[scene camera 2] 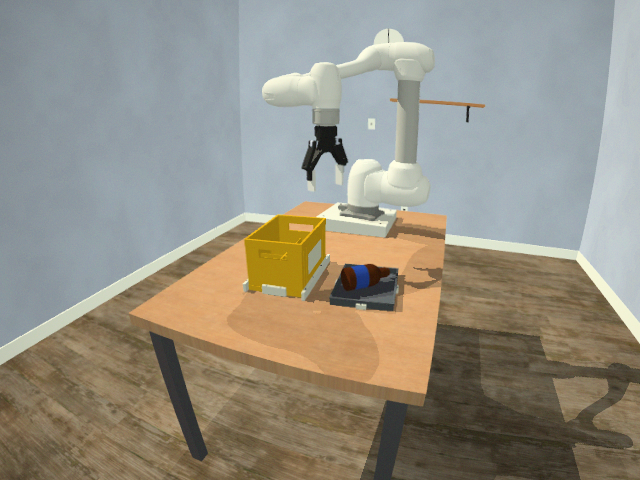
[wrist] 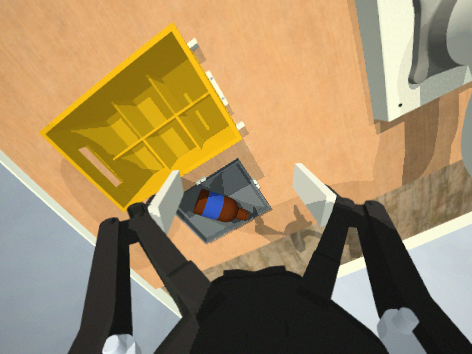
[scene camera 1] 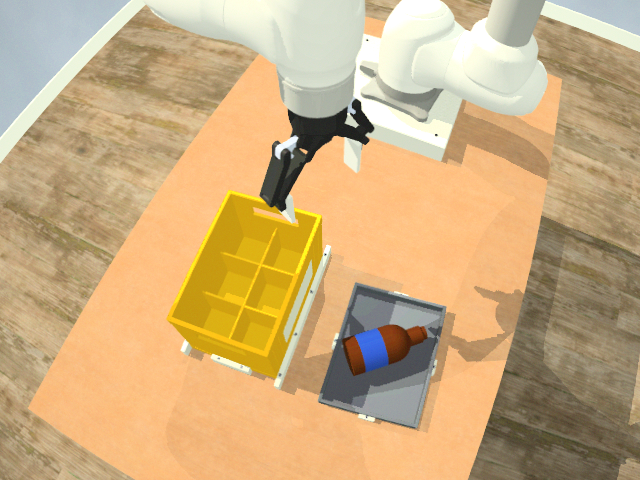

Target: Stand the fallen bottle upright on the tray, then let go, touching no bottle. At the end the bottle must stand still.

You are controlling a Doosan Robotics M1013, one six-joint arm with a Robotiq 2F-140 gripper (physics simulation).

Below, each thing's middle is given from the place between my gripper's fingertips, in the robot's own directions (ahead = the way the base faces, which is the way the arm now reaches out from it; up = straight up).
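The grey tray (scene camera 1: pixel 394 391) is 20 cm to the left of my hand, 10 cm ahead of it and 29 cm below it. As for the white rail (scene camera 1: pixel 285 364), I find it 28 cm below my hand, 11 cm ahead of it and 2 cm to the left of it.
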